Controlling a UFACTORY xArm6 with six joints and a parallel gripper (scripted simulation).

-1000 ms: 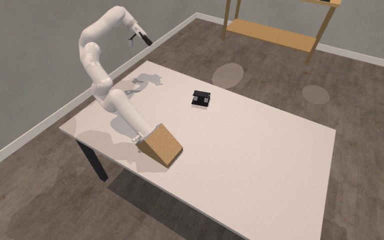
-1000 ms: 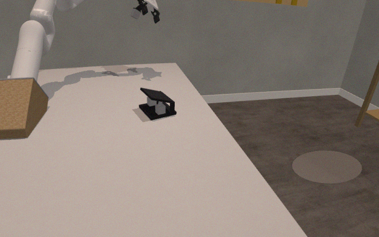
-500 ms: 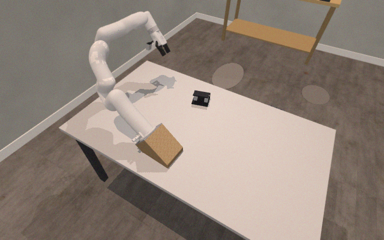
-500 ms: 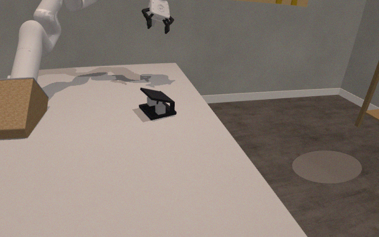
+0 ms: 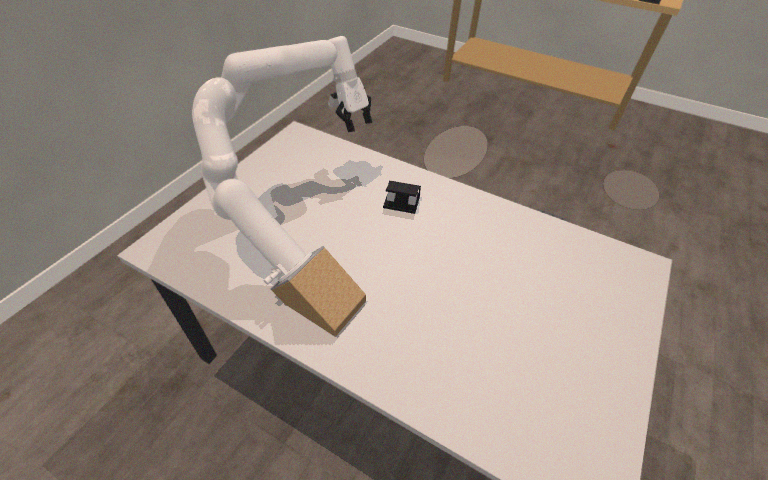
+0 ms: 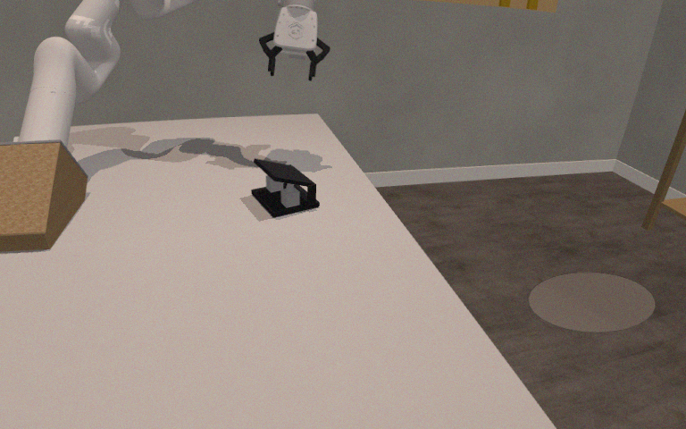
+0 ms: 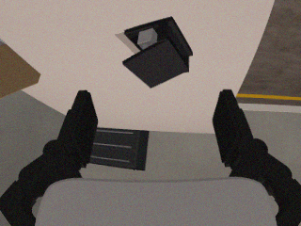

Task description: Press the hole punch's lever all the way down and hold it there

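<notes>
My hand is 3 cm past the lever, 22 cm to the left of it and 17 cm above it. From my hand the other things lie so: black hole punch (2 cm behind, 21 cm to the right, 19 cm below).
</notes>
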